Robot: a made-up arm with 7 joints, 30 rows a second.
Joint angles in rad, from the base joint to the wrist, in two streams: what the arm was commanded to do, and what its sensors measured. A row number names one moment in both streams.
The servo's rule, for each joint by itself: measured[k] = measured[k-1] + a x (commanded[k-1-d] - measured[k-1]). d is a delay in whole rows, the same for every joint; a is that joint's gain. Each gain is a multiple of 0.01, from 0.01 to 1. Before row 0 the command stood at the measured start. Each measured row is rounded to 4 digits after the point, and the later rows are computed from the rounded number. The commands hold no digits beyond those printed.
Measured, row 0:
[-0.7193 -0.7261 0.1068 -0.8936 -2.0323 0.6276 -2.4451]
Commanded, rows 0 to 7:
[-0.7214 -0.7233 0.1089 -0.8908 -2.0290 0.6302 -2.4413]
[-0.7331 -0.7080 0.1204 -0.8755 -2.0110 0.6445 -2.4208]
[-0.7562 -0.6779 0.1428 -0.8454 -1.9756 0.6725 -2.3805]
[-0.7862 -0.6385 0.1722 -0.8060 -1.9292 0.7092 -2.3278]
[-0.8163 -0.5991 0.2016 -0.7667 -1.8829 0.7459 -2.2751]
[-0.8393 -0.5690 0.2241 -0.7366 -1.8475 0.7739 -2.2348]
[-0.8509 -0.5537 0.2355 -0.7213 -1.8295 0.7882 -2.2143]
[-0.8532 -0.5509 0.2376 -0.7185 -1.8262 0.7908 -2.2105]
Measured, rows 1 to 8:
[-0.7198 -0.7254 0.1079 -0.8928 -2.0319 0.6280 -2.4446]
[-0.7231 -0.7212 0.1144 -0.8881 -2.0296 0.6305 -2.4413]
[-0.7314 -0.7108 0.1292 -0.8766 -2.0237 0.6368 -2.4328]
[-0.7451 -0.6934 0.1516 -0.8575 -2.0133 0.6477 -2.4181]
[-0.7629 -0.6708 0.1776 -0.8330 -1.9990 0.6624 -2.3981]
[-0.7820 -0.6464 0.2018 -0.8070 -1.9823 0.6791 -2.3752]
[-0.7992 -0.6242 0.2193 -0.7839 -1.9655 0.6955 -2.3527]
[-0.8127 -0.6066 0.2288 -0.7662 -1.9502 0.7098 -2.3328]
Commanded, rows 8 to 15:
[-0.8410 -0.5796 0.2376 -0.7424 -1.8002 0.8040 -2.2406]
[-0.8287 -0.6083 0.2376 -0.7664 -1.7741 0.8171 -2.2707]
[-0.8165 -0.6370 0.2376 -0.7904 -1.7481 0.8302 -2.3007]
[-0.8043 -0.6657 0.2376 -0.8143 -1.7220 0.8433 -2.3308]
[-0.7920 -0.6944 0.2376 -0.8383 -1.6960 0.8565 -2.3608]
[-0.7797 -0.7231 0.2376 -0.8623 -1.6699 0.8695 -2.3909]
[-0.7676 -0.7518 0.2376 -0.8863 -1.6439 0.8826 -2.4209]
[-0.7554 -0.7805 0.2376 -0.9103 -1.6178 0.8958 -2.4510]
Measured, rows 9 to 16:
[-0.8198 -0.6001 0.2334 -0.7598 -1.9337 0.7239 -2.3199]
[-0.8220 -0.6021 0.2356 -0.7616 -1.9161 0.7379 -2.3130]
[-0.8206 -0.6105 0.2366 -0.7694 -1.8976 0.7517 -2.3113]
[-0.8165 -0.6237 0.2371 -0.7815 -1.8783 0.7654 -2.3140]
[-0.8104 -0.6407 0.2374 -0.7968 -1.8582 0.7791 -2.3206]
[-0.8027 -0.6605 0.2375 -0.8145 -1.8375 0.7927 -2.3304]
[-0.7939 -0.6824 0.2376 -0.8339 -1.8162 0.8062 -2.3431]
[-0.7843 -0.7059 0.2376 -0.8545 -1.7944 0.8196 -2.3582]

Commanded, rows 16 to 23:
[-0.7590 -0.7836 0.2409 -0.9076 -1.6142 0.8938 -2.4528]
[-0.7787 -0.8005 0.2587 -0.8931 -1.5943 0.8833 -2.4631]
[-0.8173 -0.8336 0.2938 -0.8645 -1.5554 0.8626 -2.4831]
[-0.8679 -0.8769 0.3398 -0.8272 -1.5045 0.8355 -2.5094]
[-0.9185 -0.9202 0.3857 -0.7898 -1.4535 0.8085 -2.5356]
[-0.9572 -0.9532 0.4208 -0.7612 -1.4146 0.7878 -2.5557]
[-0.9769 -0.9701 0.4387 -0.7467 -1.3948 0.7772 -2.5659]
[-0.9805 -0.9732 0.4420 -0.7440 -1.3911 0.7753 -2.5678]
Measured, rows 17 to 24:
[-0.7780 -0.7245 0.2393 -0.8688 -1.7746 0.8307 -2.3714]
[-0.7782 -0.7427 0.2494 -0.8754 -1.7548 0.8386 -2.3842]
[-0.7880 -0.7645 0.2725 -0.8725 -1.7329 0.8422 -2.3980]
[-0.8080 -0.7915 0.3075 -0.8603 -1.7078 0.8412 -2.4136]
[-0.8356 -0.8224 0.3482 -0.8413 -1.6798 0.8363 -2.4307]
[-0.8660 -0.8538 0.3860 -0.8197 -1.6506 0.8290 -2.4482]
[-0.8937 -0.8817 0.4134 -0.8000 -1.6225 0.8212 -2.4647]
[-0.9154 -0.9037 0.4283 -0.7849 -1.5970 0.8143 -2.4791]

